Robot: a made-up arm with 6 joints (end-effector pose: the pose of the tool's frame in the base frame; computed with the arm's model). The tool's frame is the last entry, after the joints. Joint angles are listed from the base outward.
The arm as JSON. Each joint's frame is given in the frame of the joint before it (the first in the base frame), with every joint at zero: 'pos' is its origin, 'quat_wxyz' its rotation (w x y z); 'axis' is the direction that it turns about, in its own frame. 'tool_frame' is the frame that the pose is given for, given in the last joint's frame.
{
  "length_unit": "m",
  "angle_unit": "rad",
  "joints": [
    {
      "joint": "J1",
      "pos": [
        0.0,
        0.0,
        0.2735
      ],
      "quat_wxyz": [
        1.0,
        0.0,
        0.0,
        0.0
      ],
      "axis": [
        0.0,
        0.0,
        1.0
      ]
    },
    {
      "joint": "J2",
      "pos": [
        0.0,
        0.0,
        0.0
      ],
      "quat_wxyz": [
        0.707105,
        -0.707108,
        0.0,
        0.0
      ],
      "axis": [
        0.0,
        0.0,
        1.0
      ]
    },
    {
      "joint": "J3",
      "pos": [
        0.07,
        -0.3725,
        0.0
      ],
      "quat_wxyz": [
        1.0,
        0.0,
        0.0,
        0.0
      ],
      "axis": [
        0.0,
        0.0,
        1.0
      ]
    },
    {
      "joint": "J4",
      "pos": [
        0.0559,
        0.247,
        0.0
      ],
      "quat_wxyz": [
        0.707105,
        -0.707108,
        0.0,
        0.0
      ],
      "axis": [
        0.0,
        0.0,
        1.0
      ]
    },
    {
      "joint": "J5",
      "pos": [
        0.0,
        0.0,
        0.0
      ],
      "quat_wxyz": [
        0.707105,
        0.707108,
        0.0,
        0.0
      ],
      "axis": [
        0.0,
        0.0,
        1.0
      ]
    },
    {
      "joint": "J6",
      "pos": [
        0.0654,
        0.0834,
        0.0
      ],
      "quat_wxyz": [
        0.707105,
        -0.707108,
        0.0,
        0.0
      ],
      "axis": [
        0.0,
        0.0,
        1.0
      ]
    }
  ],
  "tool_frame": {
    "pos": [
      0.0,
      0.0,
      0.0
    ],
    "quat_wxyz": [
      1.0,
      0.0,
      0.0,
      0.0
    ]
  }
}
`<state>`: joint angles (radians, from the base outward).
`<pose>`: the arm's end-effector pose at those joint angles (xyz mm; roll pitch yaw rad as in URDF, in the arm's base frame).
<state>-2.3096 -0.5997 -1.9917 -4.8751 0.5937 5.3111</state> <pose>5.8 17.4 951.0 0.2398 -0.8250 1.3350</pose>
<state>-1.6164 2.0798 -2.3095 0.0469 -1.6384 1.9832</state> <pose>-24.8 -461.7 -110.0 -1.2469 0.4039 -3.1049</pose>
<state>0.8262 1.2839 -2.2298 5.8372 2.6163 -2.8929</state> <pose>387.8 358.2 163.6 -1.3301 -0.9472 2.4205</pose>
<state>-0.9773 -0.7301 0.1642 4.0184 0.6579 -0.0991</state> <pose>22.7 -32.6 329.5 2.5143 0.9692 0.8858</pose>
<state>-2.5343 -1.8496 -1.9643 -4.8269 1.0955 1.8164</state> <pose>543.2 324.0 475.2 -1.0828 -0.4544 -2.5346</pose>
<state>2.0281 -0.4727 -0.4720 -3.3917 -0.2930 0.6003</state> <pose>-36.3 122.4 433.8 2.9370 0.6359 -1.5660</pose>
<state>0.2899 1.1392 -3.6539 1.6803 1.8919 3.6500</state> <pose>431.0 232.1 633.9 1.7855 0.4171 -2.4857</pose>
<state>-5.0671 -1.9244 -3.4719 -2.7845 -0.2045 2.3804</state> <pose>-245.6 -581.7 26.4 -2.4593 0.9184 1.9320</pose>
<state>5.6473 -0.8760 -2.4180 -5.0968 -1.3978 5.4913</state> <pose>-342.0 144.8 746.6 -1.3833 0.9125 2.2499</pose>
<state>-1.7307 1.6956 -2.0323 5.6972 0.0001 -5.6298</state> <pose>-55.7 -572.7 -117.7 -3.1181 -0.3358 -1.8021</pose>
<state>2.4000 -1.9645 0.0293 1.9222 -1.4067 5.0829</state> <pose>203.6 -68.1 287.5 -1.9279 -0.7361 -0.2089</pose>
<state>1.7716 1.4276 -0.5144 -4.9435 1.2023 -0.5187</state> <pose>-79.2 124.4 16.3 1.7140 1.2050 -0.8068</pose>
